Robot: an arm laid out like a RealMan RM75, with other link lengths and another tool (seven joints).
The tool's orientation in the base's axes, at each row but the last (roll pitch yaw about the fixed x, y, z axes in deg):
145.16, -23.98, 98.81
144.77, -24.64, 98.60
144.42, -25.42, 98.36
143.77, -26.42, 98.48
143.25, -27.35, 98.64
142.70, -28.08, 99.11
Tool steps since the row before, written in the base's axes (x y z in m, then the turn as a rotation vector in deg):
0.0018, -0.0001, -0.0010, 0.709, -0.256, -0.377
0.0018, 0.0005, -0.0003, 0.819, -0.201, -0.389
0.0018, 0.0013, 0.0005, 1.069, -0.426, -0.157
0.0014, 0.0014, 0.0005, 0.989, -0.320, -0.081
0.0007, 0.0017, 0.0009, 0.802, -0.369, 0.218
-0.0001, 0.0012, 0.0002, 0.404, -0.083, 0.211
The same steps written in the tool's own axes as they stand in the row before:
-0.0007, 0.0010, 0.0016, -0.484, 0.430, 0.540
0.0001, 0.0013, 0.0014, -0.454, 0.510, 0.629
0.0011, 0.0016, 0.0011, -0.588, 0.871, 0.493
0.0013, 0.0012, 0.0010, -0.450, 0.830, 0.443
0.0018, 0.0008, 0.0005, -0.331, 0.840, 0.107
0.0012, -0.0002, 0.0004, -0.029, 0.461, 0.031

